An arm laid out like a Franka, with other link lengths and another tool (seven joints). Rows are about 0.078 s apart.
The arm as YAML. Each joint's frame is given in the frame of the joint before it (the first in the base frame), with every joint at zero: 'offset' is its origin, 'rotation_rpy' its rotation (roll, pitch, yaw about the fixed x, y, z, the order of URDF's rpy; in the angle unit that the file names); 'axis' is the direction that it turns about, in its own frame. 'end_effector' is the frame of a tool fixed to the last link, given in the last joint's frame.
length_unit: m
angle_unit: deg
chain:
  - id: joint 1
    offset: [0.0, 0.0, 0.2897]
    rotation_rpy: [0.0, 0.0, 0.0]
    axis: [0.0, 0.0, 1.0]
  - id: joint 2
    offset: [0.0, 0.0, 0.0]
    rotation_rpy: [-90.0, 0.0, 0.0]
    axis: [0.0, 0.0, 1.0]
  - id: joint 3
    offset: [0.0, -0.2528, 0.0]
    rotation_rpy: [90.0, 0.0, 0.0]
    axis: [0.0, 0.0, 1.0]
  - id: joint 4
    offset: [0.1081, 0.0, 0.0]
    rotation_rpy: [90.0, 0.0, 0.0]
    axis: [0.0, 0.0, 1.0]
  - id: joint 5
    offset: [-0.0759, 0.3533, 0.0]
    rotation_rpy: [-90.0, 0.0, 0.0]
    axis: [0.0, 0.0, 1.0]
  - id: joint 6
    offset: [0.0, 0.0, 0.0]
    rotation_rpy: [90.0, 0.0, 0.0]
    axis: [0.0, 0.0, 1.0]
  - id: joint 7
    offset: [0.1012, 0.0, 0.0]
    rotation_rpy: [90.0, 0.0, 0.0]
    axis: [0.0, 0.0, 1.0]
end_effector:
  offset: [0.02, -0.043, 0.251]
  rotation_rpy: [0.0, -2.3, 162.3]
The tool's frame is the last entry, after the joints.
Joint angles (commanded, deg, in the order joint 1, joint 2, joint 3, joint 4, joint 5, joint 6, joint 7), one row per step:
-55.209 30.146 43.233 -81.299 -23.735 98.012 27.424
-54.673 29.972 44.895 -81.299 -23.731 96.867 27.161
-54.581 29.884 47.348 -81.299 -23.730 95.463 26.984
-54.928 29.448 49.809 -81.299 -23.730 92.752 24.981
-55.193 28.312 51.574 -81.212 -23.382 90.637 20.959
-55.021 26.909 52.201 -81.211 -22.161 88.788 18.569
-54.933 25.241 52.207 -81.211 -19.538 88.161 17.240
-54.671 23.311 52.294 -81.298 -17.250 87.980 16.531
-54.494 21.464 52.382 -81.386 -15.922 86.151 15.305
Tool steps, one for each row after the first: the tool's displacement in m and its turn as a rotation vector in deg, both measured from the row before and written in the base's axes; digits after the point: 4 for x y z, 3 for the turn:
0.0031 0.0235 0.0052 0.554 0.354 2.181
0.0022 0.0266 0.0070 0.837 0.347 2.342
-0.0068 0.0229 0.0080 0.850 1.480 3.709
-0.0067 0.0180 0.0133 0.602 0.704 5.124
-0.0070 0.0142 0.0112 0.687 0.762 2.873
-0.0019 0.0125 0.0136 1.472 -0.473 1.064
0.0003 0.0137 0.0156 0.833 -1.010 0.821
-0.0085 0.0097 0.0113 0.106 0.718 1.411

